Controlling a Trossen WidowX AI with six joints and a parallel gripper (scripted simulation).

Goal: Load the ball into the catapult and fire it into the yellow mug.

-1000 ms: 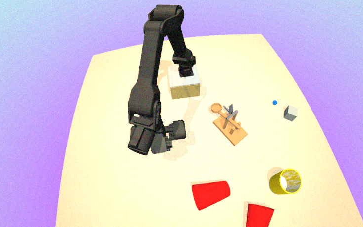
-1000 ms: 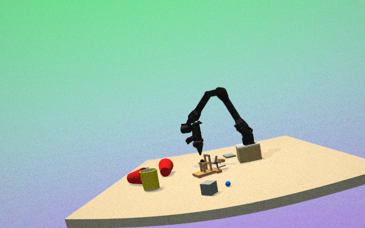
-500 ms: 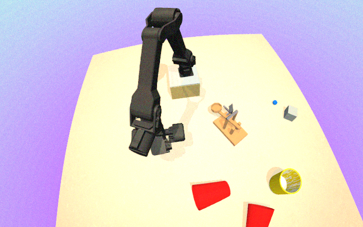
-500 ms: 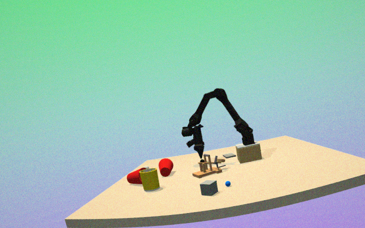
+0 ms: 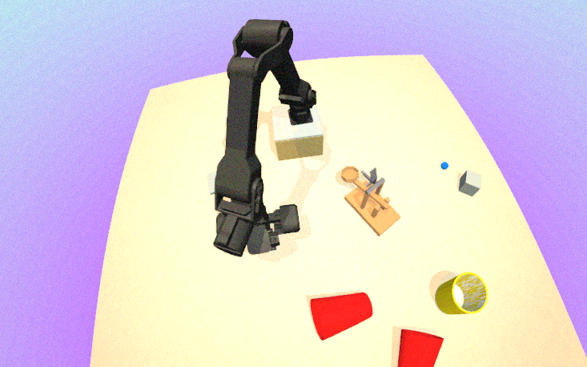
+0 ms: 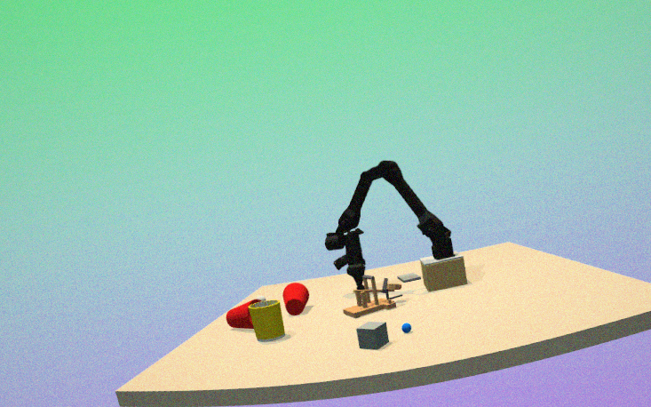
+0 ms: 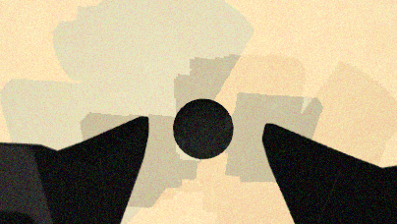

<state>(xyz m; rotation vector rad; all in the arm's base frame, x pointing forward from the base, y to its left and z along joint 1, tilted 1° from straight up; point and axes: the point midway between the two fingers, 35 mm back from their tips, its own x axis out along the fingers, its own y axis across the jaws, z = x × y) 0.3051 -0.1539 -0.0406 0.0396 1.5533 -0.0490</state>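
The wooden catapult is 280 mm to the left of my gripper tip, 60 mm behind it and 30 mm above it. From my gripper tip the other things lie so: green ball 390 mm ahead, 90 mm to the left; then black ball right at my gripper tip; then flat grey plate 200 mm behind, 90 mm to the right, 10 mm below.
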